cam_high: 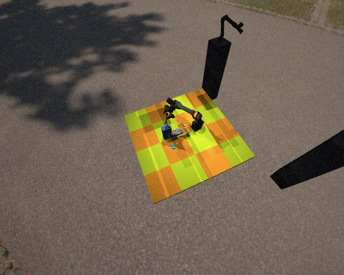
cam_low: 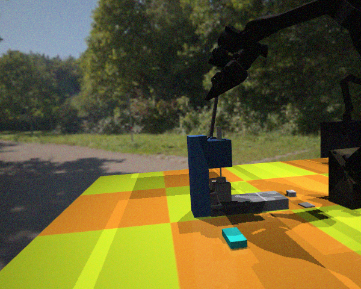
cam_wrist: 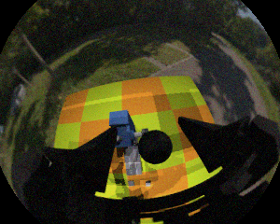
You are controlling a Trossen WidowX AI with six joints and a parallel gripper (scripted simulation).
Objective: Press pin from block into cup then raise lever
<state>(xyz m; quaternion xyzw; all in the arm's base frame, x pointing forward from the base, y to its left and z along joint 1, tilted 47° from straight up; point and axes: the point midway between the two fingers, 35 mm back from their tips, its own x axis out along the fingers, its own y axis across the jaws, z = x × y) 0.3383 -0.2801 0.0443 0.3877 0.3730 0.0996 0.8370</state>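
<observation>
Right now my gripper tip is 10 mm past the lever, 10 mm to the right of it and 50 mm above it. Also, from my gripper tip: cyan block: 50 mm ahead, 240 mm to the left, 310 mm below; thin punch: 80 mm to the left, 170 mm below; small grey cube: 240 mm behind, 40 mm to the left, 310 mm below.
</observation>
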